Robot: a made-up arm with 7 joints.
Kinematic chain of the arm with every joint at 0, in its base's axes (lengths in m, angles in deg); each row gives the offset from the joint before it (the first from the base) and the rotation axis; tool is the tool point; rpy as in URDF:
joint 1: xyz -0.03 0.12 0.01 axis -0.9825 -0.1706 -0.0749
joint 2: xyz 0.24 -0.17 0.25 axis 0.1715 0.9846 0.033
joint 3: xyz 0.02 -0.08 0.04 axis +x
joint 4: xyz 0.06 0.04 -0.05 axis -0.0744 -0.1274 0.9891
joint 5: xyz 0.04 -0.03 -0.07 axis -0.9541 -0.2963 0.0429
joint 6: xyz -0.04 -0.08 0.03 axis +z
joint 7: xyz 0 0.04 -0.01 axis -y
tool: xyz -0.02 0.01 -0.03 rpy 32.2 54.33 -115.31
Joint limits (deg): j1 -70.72..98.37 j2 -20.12..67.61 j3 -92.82..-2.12 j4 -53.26..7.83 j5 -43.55..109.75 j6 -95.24..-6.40 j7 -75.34..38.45
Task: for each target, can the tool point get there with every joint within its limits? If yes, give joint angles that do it. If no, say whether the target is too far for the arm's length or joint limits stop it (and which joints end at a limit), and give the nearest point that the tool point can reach.
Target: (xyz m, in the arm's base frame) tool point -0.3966 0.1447 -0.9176
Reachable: no: too far | nearest point 0.1607 -0.0253 -0.3338 | short by 0.825 m
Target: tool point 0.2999 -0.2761 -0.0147
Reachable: yes | joints -21.23 37.16 -41.69 -7.40 -3.86 -87.33 25.51
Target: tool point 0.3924 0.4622 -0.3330
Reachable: no: joint limits stop it (at a limit: joint 1, joint 3, joint 4, joint 5, joint 6, joint 7) | nearest point 0.2714 0.0241 -0.2718 | short by 0.459 m
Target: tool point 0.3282 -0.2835 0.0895
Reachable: yes | joints -20.10 10.94 -61.29 -9.79 31.12 -59.56 -12.65
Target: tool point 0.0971 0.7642 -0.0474
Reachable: no: joint limits stop it (at a limit: joint 1, joint 2, joint 3, joint 6, joint 7) | nearest point 0.1281 0.5678 0.3156 | short by 0.414 m
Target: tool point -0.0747 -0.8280 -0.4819
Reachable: no: too far | nearest point 0.2482 -0.3496 -0.2379 | short by 0.627 m
